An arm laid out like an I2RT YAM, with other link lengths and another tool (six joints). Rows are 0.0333 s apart.
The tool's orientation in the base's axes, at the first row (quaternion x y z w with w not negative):
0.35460, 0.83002, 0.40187, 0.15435
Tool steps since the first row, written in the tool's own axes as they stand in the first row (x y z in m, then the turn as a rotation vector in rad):
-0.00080, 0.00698, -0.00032, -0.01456, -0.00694, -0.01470
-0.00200, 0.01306, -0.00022, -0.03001, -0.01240, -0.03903
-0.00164, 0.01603, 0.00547, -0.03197, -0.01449, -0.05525
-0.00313, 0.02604, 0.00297, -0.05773, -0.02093, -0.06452
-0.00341, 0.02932, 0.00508, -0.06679, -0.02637, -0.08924
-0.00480, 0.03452, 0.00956, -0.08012, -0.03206, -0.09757
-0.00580, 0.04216, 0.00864, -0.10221, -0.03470, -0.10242
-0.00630, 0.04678, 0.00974, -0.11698, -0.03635, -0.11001
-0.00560, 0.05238, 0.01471, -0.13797, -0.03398, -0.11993
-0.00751, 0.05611, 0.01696, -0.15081, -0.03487, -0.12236
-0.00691, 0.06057, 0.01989, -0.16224, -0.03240, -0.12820
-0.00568, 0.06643, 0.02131, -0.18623, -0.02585, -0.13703
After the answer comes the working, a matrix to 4 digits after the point.
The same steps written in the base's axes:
0.00363, 0.00222, 0.00560, -0.00098, -0.02153, 0.00344
0.00735, 0.00401, 0.01022, -0.00585, -0.04843, 0.01407
0.01156, 0.00870, 0.00896, -0.01423, -0.05976, 0.02260
0.01590, 0.01051, 0.01826, -0.00418, -0.08603, 0.02269
0.01876, 0.01288, 0.01947, -0.01374, -0.10859, 0.03376
0.02458, 0.01660, 0.02065, -0.01155, -0.12515, 0.03420
0.02833, 0.01862, 0.02714, 0.00008, -0.14473, 0.03457
0.03142, 0.02085, 0.03002, 0.00556, -0.16019, 0.03764
0.03622, 0.02650, 0.03126, 0.01600, -0.17967, 0.04512
0.04051, 0.02798, 0.03268, 0.02327, -0.19056, 0.04559
0.04375, 0.03194, 0.03432, 0.02927, -0.20091, 0.05085
0.04638, 0.03610, 0.03801, 0.04435, -0.22014, 0.06081

The tool's axes in the first row as the columns of a matrix, in the base's axes (rounded; the answer above uses it unrounded):
-0.7009, 0.4646, 0.5412
0.7127, 0.4255, 0.5577
0.0288, 0.7766, -0.6294

